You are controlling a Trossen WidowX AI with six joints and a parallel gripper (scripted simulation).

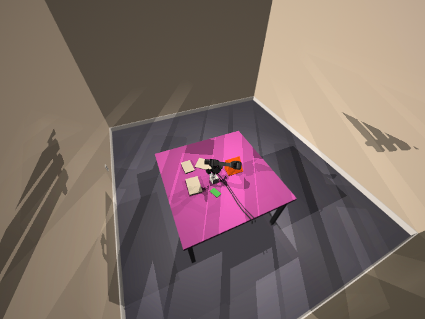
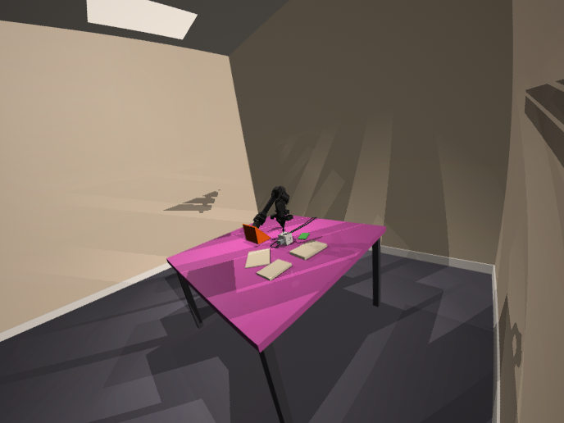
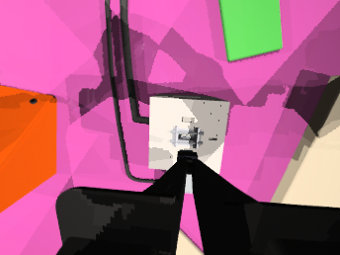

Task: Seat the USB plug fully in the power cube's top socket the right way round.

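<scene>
My gripper tip is now 20 mm above the dark USB plug. The rest, counted from my gripper tip: green block: 50 mm ahead, 160 mm to the left, 120 mm below.
</scene>
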